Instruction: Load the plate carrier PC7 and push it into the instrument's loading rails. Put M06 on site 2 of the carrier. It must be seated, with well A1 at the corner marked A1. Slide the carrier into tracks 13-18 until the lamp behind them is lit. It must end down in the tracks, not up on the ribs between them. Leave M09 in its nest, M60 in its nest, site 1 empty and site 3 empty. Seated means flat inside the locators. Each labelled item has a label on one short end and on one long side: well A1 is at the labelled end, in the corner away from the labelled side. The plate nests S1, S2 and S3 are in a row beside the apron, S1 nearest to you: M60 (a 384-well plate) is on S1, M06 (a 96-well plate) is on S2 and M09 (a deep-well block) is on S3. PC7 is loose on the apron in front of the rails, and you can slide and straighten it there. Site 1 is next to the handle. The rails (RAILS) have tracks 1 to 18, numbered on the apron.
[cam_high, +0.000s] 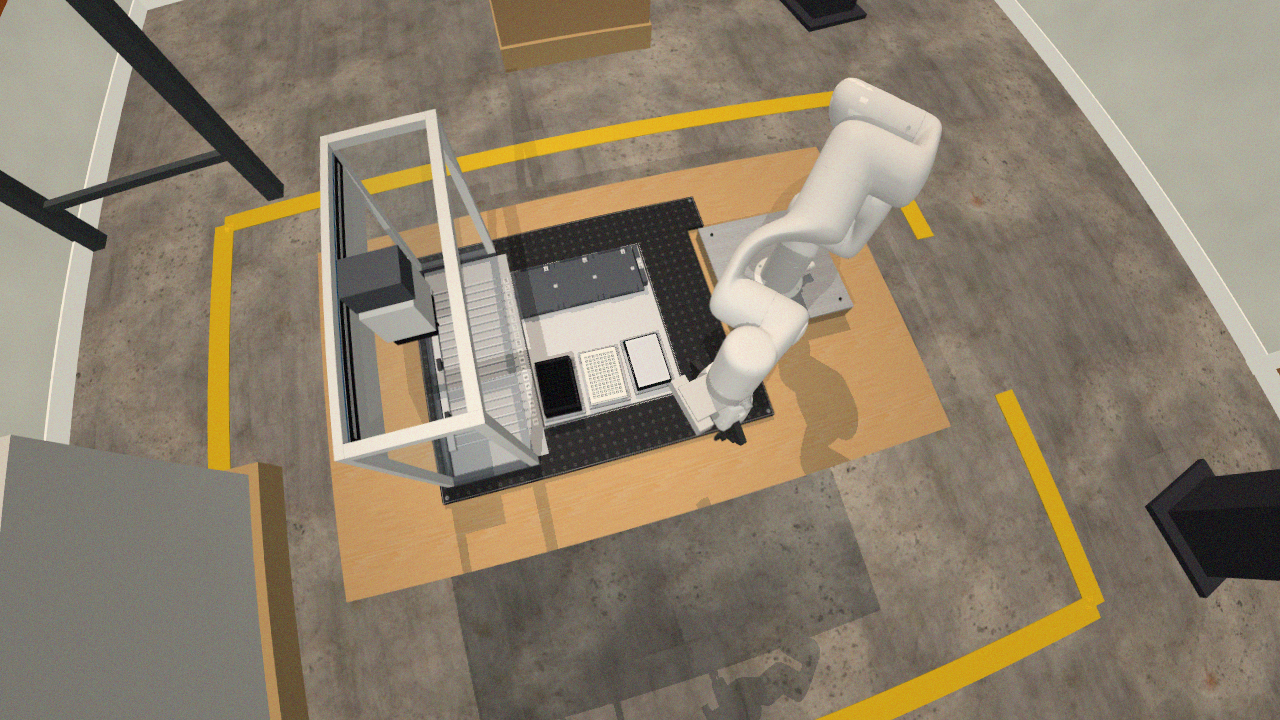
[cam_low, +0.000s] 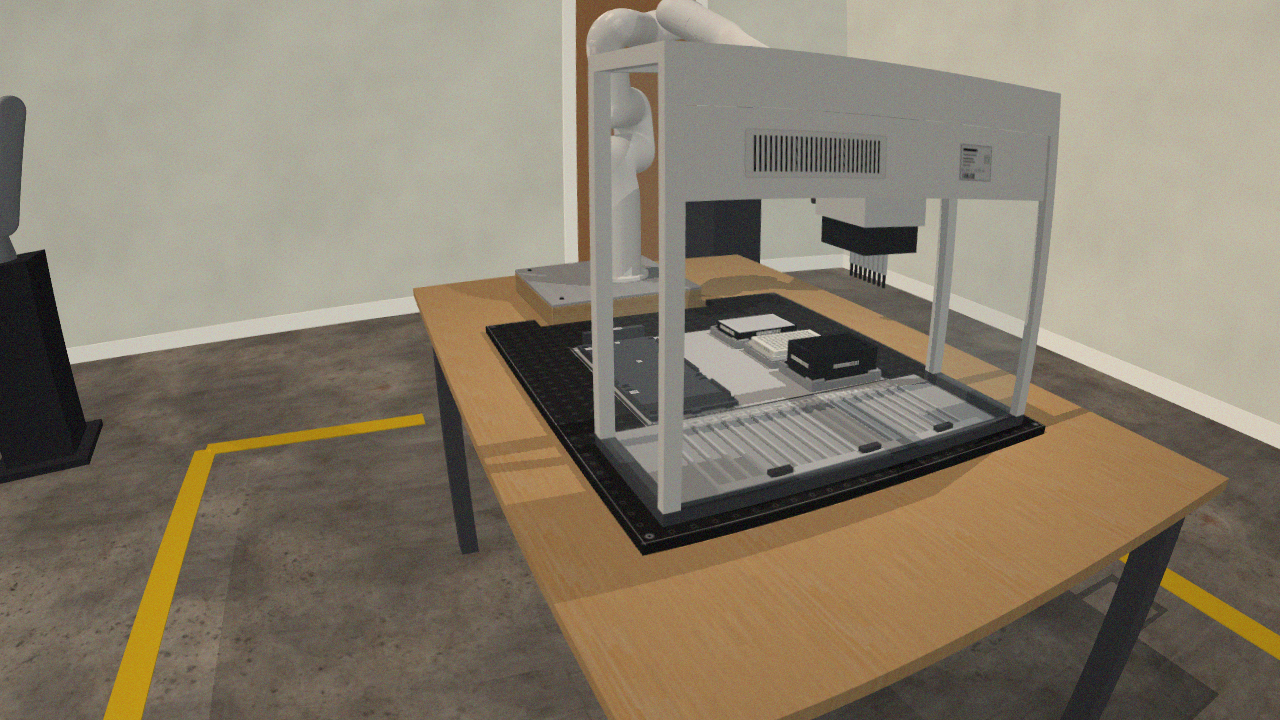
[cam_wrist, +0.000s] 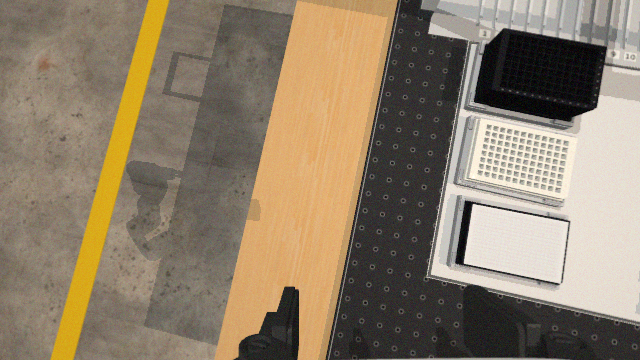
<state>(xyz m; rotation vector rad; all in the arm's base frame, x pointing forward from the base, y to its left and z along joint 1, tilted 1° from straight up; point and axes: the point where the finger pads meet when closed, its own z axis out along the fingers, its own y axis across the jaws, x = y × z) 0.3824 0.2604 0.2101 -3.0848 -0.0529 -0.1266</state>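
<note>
The white 96-well plate M06 is 120 mm ahead of my hand, 220 mm to the right of it and 230 mm below it. From my hand the other things lie so: dark grey carrier PC7: 80 mm ahead, 480 mm to the right, 230 mm below; S2 nest: 120 mm ahead, 220 mm to the right, 240 mm below.
</note>
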